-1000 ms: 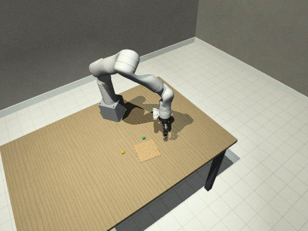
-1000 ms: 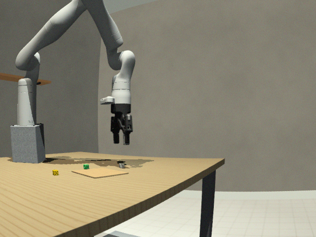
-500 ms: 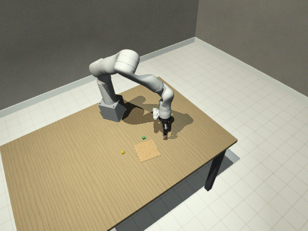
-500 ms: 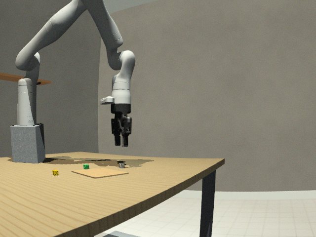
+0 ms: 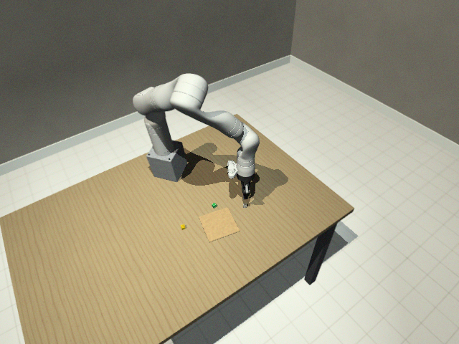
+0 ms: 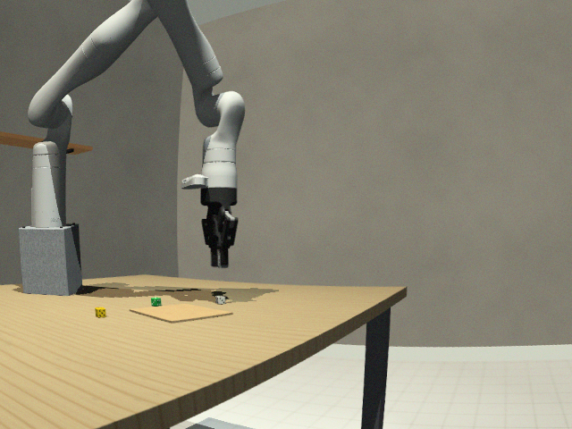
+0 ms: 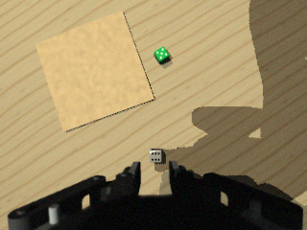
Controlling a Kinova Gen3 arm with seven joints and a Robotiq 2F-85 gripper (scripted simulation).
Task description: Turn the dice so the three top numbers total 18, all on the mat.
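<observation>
The white die lies 90 mm below my hand. Round my hand: yellow die (60 mm behind, 290 mm to the right, 90 mm below); tan mat (10 mm ahead, 150 mm to the right, 90 mm below); green die (80 mm behind, 110 mm to the right, 90 mm below).
</observation>
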